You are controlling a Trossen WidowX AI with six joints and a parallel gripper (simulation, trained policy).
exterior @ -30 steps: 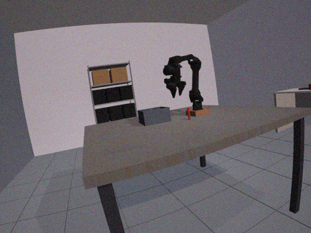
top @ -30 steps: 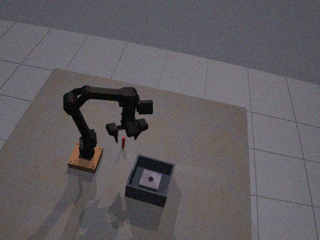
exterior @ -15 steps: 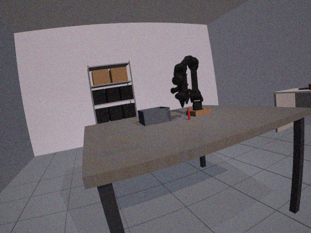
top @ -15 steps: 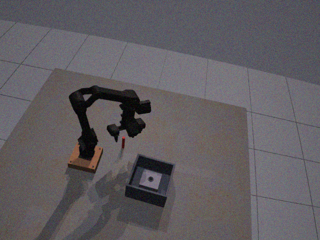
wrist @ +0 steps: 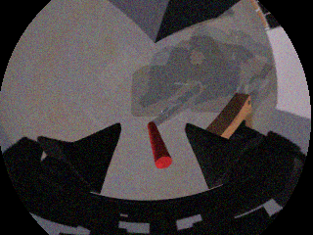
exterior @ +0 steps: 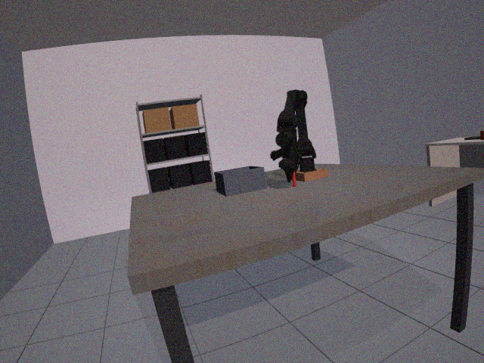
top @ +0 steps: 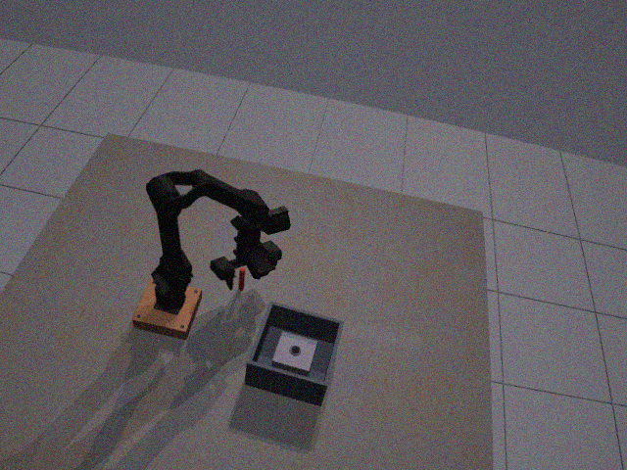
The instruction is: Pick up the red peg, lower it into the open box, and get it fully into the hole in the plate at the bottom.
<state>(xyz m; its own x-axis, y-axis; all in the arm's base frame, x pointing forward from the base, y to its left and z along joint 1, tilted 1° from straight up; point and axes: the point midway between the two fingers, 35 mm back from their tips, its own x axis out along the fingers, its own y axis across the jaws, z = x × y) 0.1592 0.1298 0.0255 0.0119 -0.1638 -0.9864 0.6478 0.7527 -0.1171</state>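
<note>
The red peg lies 10 mm behind my gripper tip, 10 mm to the left of it and 10 mm above it. The rest, counted from my gripper tip: grey box (180 mm ahead, 180 mm to the right, 10 mm below).
</note>
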